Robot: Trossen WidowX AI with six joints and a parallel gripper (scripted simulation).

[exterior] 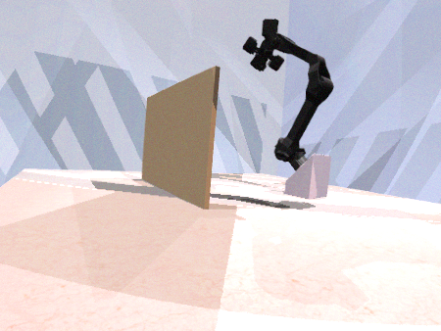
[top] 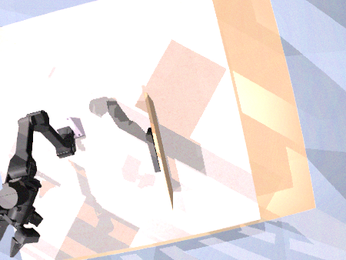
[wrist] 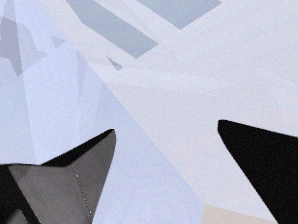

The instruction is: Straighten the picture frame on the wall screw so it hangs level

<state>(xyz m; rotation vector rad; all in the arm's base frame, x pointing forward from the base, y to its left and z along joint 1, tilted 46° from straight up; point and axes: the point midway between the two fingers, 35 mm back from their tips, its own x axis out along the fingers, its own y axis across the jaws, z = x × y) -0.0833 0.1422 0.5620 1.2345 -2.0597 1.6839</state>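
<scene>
Now: gripper tip 490 mm short of the picture frame, 140 mm to the right of it and 420 mm above it. Also, from my gripper tip: tan wall panel (500 mm ahead, 130 mm to the left, 430 mm below).
</scene>
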